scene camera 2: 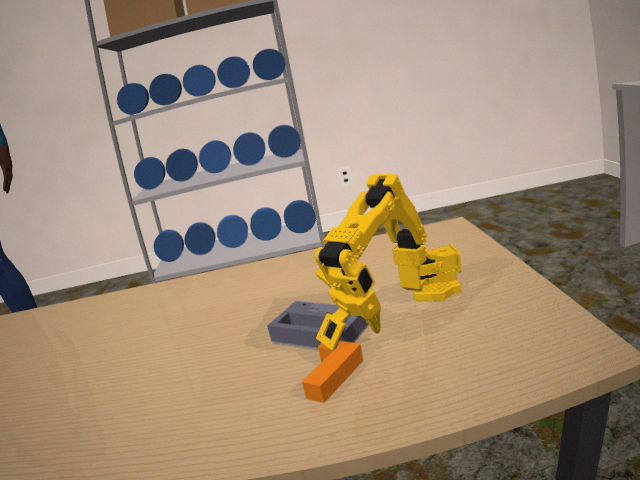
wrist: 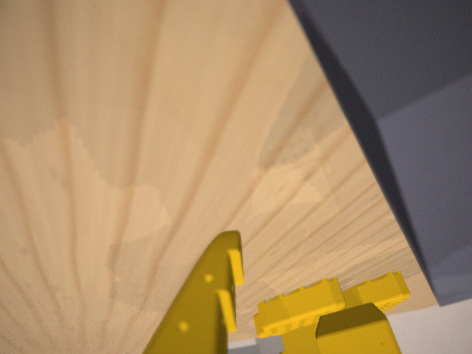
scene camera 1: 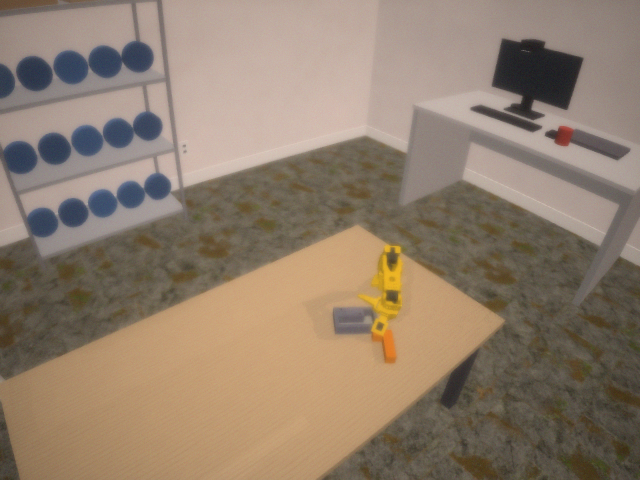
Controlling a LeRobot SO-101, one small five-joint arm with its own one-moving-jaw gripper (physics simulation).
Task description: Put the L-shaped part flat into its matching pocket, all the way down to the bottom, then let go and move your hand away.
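Places are measured from the arm's base along level axes (x ahead, y left, z up), in metres.
Where they show: hand at its tool point: (scene camera 2: 376, 330) (wrist: 241, 249); arm's base at its link origin: (scene camera 2: 423, 291) (wrist: 341, 286) (scene camera 1: 381, 287).
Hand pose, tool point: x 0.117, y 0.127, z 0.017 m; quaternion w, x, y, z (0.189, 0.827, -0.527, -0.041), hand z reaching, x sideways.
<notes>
Each offset is from my tool point to the top centre of the thing. Level surfaces: height alone.
The orange L-shaped part @[dz +0.013, dx +0.091, dy +0.075 m] (scene camera 1: 389, 348) (scene camera 2: 336, 369) lies on the table, outside the pocket. Its long leg points toward the front, and its short leg is partly hidden behind the yellow square frame on the hand. The dark grey block @[dz +0.020, dx +0.086, dy -0.056 m] (scene camera 1: 351, 329) (scene camera 2: 290, 335) (wrist: 425, 165) with the pocket stands just behind it; the hand hides part of its right side. Whether part and block touch, I cannot tell. My gripper (scene camera 1: 378, 305) (scene camera 2: 349, 303) is fully open and empty, low by the block's right end. In the wrist view one notched jaw (wrist: 210, 295) shows; the L-shaped part does not show there.
The wooden table @[dz -0.017 m] (scene camera 1: 206, 361) (scene camera 2: 155, 392) carries everything. The yellow arm's base (scene camera 2: 436, 289) (wrist: 305, 305) stands behind and to the right of the block. A grey shelf rack (scene camera 1: 172, 113) (scene camera 2: 119, 165) with blue discs and a white desk (scene camera 1: 439, 155) stand away from the table.
</notes>
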